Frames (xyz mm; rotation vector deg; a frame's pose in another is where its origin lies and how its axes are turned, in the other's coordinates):
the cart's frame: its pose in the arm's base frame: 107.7 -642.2 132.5 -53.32 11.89 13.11
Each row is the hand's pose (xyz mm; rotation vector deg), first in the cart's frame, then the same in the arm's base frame.
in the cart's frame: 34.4 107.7 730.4 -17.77 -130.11 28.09
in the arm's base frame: 166.8 15.4 464.7 -24.25 -100.07 92.32
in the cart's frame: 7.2 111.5 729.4 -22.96 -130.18 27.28
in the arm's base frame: 139.7 13.9 468.6 -28.88 -101.87 92.74
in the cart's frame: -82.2 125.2 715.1 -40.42 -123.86 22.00
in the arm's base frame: 49.2 0.9 474.3 -48.43 -103.06 89.60
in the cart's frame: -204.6 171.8 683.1 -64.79 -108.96 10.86
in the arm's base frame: -83.5 -11.0 453.6 -79.17 -100.84 78.46
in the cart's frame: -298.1 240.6 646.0 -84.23 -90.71 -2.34
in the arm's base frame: -195.2 -11.2 404.9 -106.63 -94.87 61.33
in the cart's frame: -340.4 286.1 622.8 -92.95 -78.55 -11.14
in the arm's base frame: -250.3 -8.2 368.1 -120.46 -89.54 48.30
